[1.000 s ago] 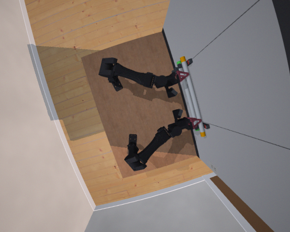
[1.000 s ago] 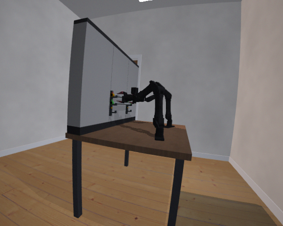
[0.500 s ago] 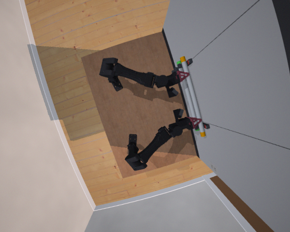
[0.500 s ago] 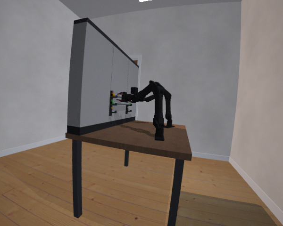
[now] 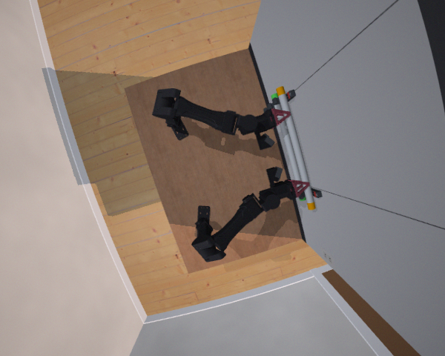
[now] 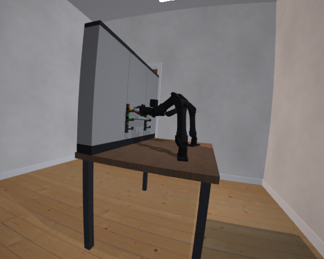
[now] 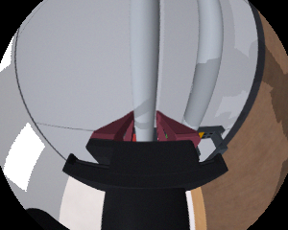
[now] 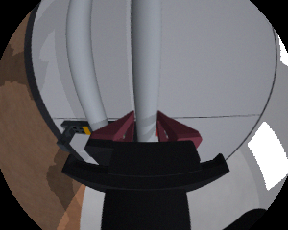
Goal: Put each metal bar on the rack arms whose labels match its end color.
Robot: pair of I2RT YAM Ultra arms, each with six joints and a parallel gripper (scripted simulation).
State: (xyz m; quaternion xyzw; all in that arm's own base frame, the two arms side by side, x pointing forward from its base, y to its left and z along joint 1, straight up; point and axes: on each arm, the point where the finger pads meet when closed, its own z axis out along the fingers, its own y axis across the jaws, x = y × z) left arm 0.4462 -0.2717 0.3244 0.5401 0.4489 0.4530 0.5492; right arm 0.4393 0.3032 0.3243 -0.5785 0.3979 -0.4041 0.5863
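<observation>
Right now the metal bar is 150 mm to the left of my right hand. Round my right hand: green-ended bar 160 mm to the left, 70 mm below; then grey wall panel 170 mm to the left, 100 mm above, 90 mm ahead.
The metal bar lies 150 mm to the right of my left hand and 10 mm ahead of it. Round my left hand: green-ended bar (140 mm to the right, 70 mm below, 10 mm ahead); grey wall panel (120 mm to the right, 110 mm ahead, 100 mm above).
</observation>
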